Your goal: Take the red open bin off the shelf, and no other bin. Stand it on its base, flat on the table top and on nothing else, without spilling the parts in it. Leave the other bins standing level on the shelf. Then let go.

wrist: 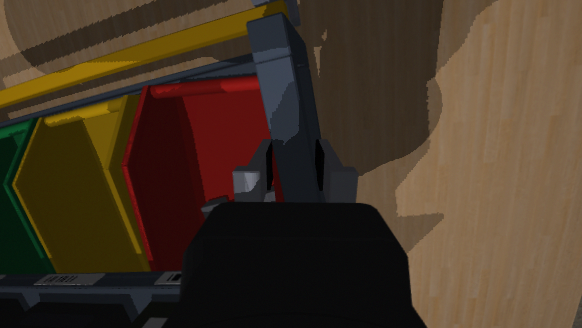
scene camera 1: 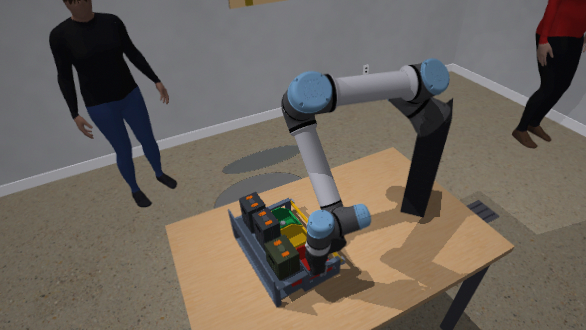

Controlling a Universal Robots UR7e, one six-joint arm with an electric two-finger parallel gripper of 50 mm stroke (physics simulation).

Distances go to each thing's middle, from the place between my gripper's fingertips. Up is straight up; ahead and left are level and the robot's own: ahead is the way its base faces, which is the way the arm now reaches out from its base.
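Labels:
There's the red open bin [wrist: 186, 139], 1 cm below my hand, 7 cm to the right of it and 1 cm ahead of it. And the yellow bin [wrist: 70, 183], that's 1 cm below my hand, 18 cm to the right of it and 2 cm behind it.

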